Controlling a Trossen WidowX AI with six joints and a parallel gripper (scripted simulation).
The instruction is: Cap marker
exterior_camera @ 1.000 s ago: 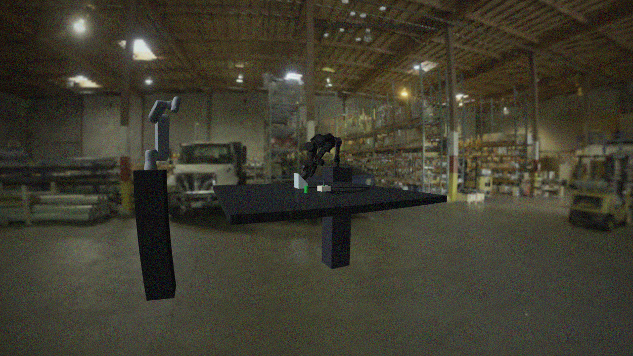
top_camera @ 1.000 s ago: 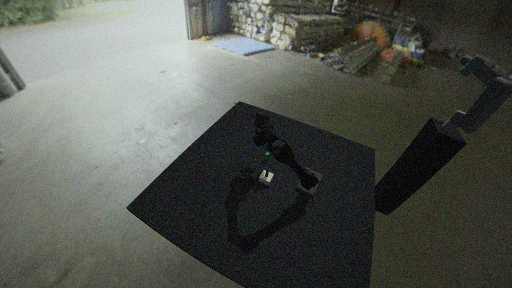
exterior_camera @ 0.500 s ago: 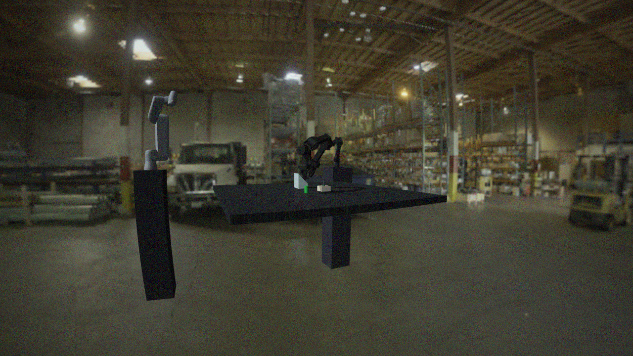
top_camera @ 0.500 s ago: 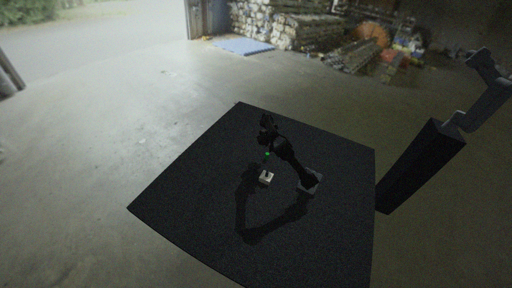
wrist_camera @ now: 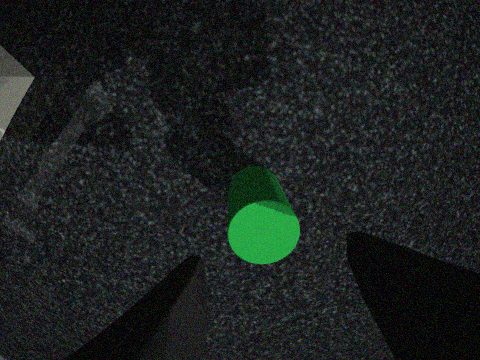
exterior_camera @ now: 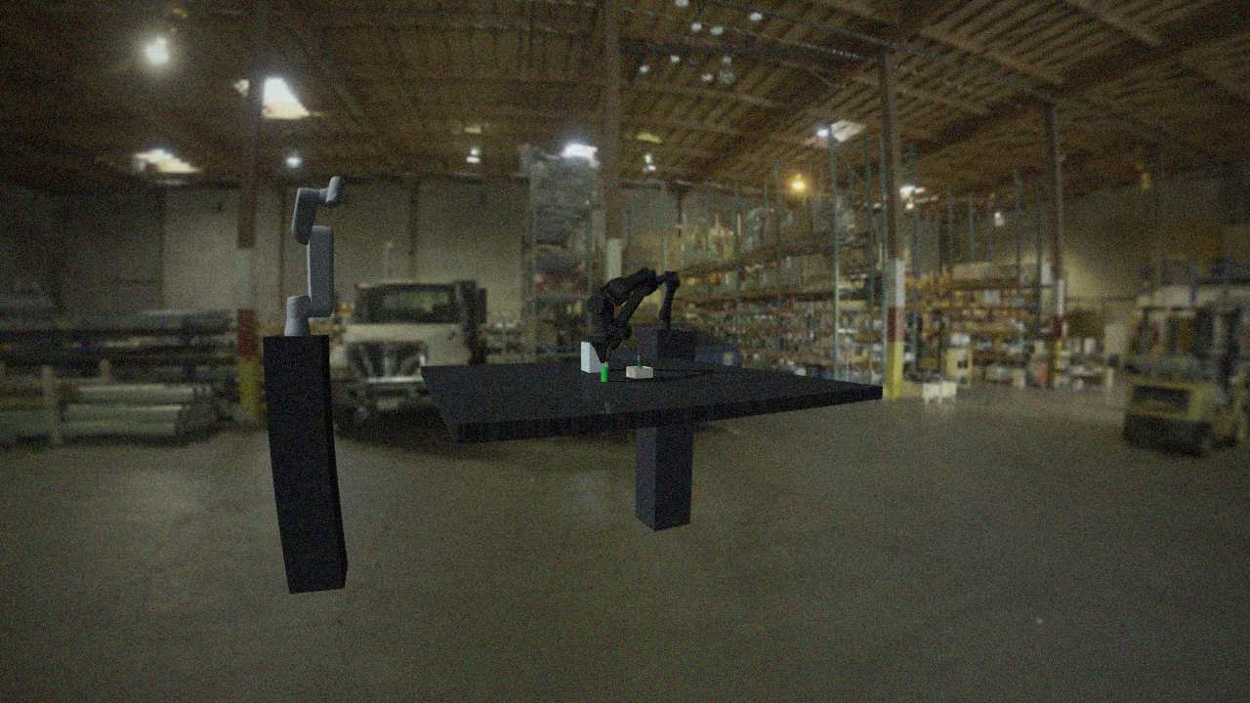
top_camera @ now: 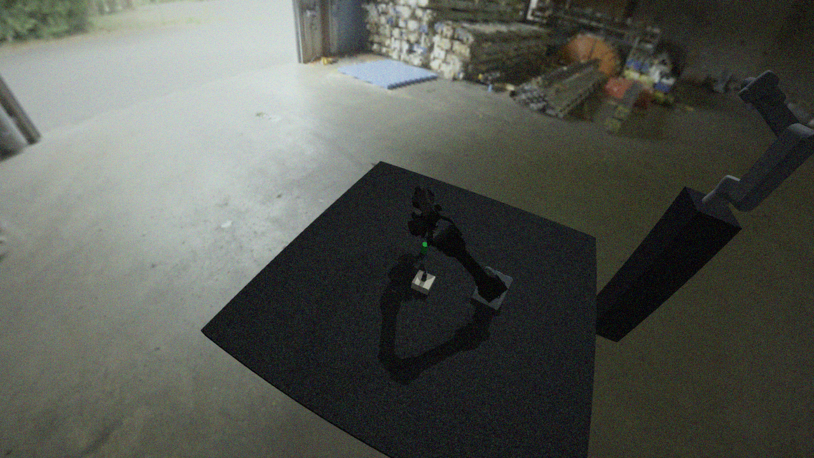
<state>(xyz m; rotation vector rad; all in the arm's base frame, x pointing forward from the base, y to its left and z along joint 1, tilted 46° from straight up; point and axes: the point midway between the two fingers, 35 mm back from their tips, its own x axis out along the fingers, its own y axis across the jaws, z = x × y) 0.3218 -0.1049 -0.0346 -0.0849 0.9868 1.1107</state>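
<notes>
My gripper tip is 4 cm above the green marker cap.
</notes>
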